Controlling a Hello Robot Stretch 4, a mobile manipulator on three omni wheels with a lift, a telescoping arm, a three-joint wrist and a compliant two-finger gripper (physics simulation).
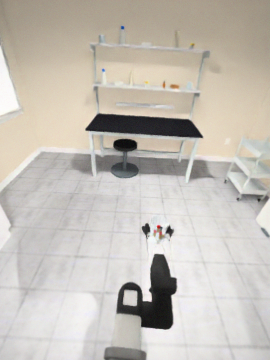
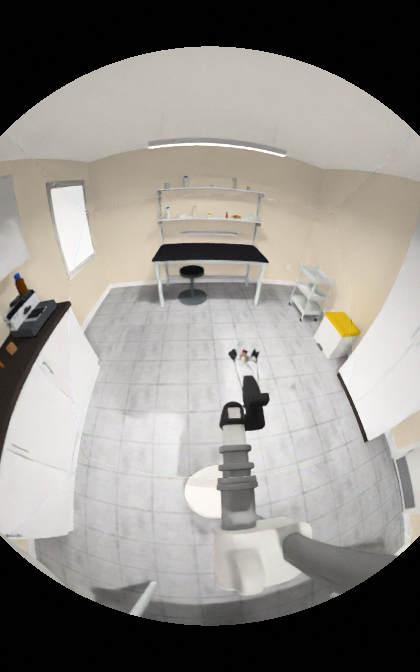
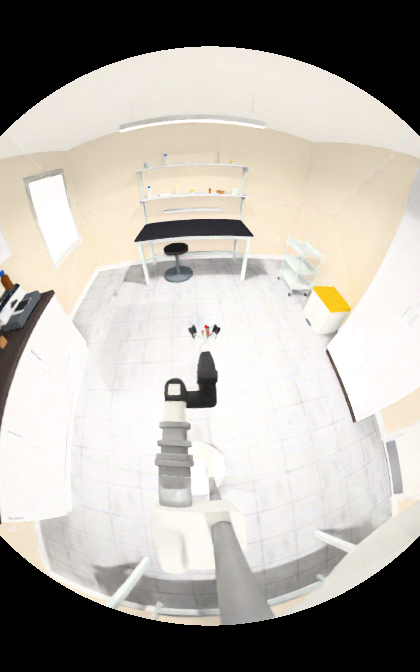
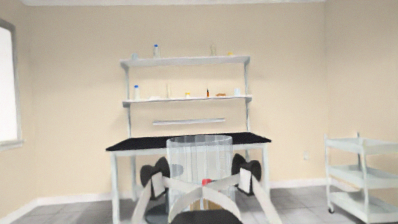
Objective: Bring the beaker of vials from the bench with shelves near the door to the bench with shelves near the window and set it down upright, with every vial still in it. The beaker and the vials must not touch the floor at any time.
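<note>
My gripper (image 1: 158, 231) (image 2: 244, 355) (image 3: 204, 331) (image 4: 200, 168) is shut on the clear beaker (image 4: 200, 155), one dark fingertip on each side of it. The beaker is upright and held in the air above the floor. Vials with red caps (image 1: 159, 228) (image 2: 244, 353) (image 3: 206, 328) (image 4: 207, 182) show inside it; their exact number is hidden. The bench with shelves near the window (image 1: 145, 125) (image 2: 210, 252) (image 3: 195, 229) (image 4: 255, 139) stands at the far wall, beyond the gripper. It has a black top and two shelves of bottles and small items above.
A round stool (image 1: 124, 145) (image 2: 192, 271) (image 3: 176, 249) stands at the bench's front left. A white cart (image 1: 250, 165) is to the right, with a yellow-lidded bin (image 2: 342, 324) (image 3: 331, 299) nearer. White cabinets (image 2: 50, 400) (image 3: 45, 380) line the left side; the window (image 2: 73, 227) (image 3: 54, 215) is beyond them.
</note>
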